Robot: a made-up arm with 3 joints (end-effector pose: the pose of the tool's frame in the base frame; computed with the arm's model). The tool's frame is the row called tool.
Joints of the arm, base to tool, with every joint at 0 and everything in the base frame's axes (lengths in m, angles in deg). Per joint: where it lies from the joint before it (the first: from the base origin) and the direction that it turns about. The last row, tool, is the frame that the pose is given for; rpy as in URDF.
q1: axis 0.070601 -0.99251 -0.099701 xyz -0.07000 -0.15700 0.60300
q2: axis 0 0 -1 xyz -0.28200 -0.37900 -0.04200
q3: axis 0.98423 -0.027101 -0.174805 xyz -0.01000 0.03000 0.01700
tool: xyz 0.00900 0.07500 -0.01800 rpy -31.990 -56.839 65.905
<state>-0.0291 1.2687 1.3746</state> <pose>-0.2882 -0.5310 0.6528 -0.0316 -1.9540 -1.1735</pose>
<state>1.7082 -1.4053 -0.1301</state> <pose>0.0254 -0.4495 0.1692 1.2497 1.7700 -2.2438</pose>
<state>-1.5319 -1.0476 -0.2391</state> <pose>-0.0897 -0.5073 0.9612 1.5736 0.1463 1.0665</pose>
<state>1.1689 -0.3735 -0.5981</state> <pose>-0.1360 -0.4158 0.2412 -1.0937 -1.8322 1.1677</pose>
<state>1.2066 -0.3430 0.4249</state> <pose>-0.1856 -0.3896 0.2741 0.1133 -2.3448 0.9896</pose>
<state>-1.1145 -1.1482 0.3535</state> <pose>-0.2090 -0.5073 0.9358 1.6073 -0.0327 0.7469</pose>
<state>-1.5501 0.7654 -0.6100</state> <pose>-0.1044 -0.4872 0.8233 -0.1766 0.8480 0.9128</pose>
